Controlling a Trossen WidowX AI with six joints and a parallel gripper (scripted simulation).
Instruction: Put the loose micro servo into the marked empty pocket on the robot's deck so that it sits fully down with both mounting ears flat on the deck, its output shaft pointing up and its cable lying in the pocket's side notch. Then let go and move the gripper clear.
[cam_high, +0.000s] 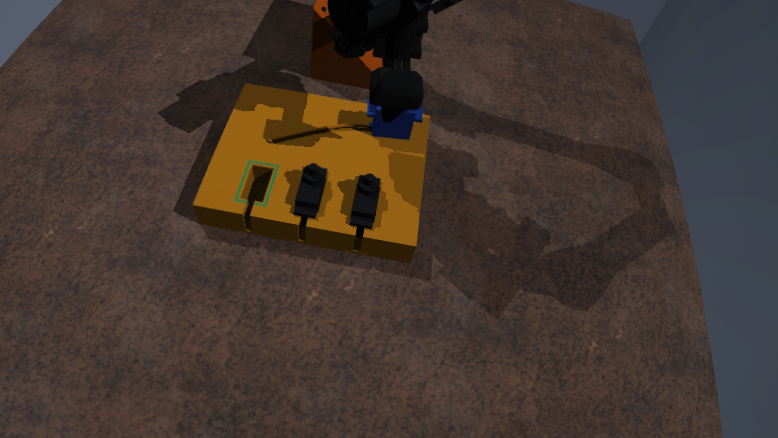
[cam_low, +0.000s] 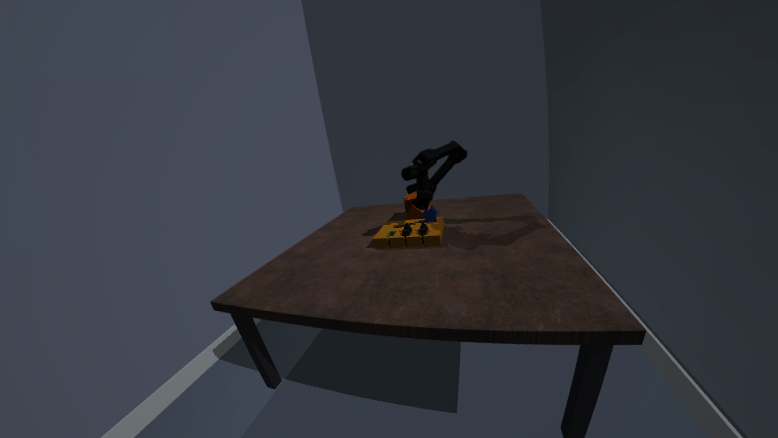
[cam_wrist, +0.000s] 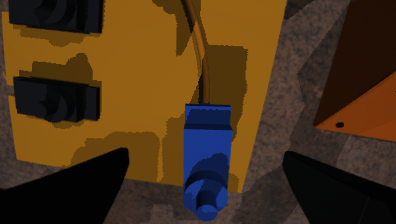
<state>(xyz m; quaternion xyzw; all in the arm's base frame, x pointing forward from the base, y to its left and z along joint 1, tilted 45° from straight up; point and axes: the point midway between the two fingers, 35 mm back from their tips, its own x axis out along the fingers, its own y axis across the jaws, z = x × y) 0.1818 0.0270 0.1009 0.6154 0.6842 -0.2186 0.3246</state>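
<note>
Right now my gripper tip is 9 cm above the yellow deck, 8 cm to the left of it and 3 cm short of it.
</note>
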